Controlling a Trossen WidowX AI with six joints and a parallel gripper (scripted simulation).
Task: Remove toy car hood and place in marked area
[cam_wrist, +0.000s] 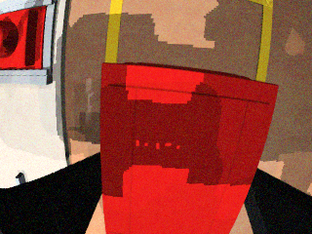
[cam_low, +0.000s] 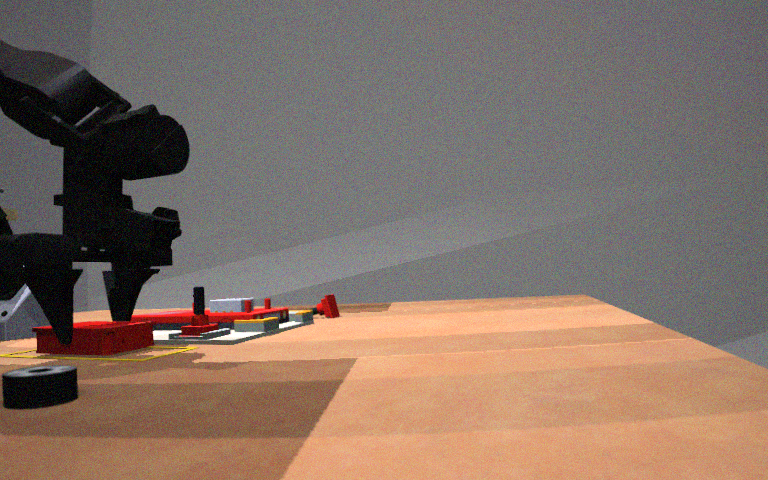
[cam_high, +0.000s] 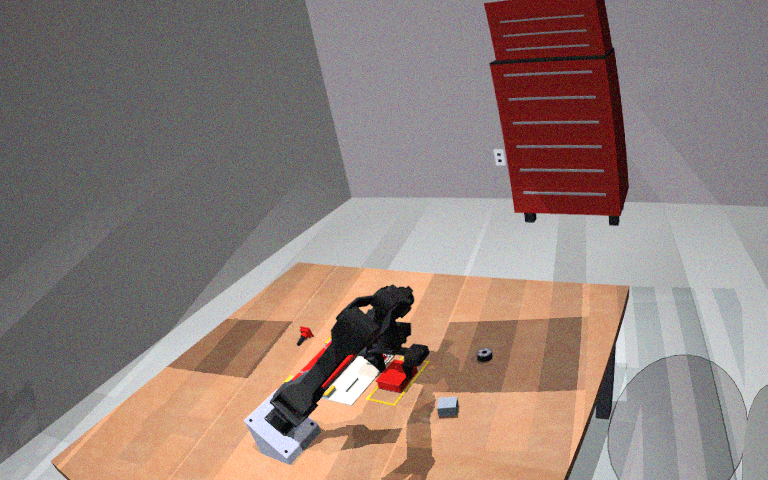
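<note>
Right now my gripper tip is 1 cm below the hood.
</note>
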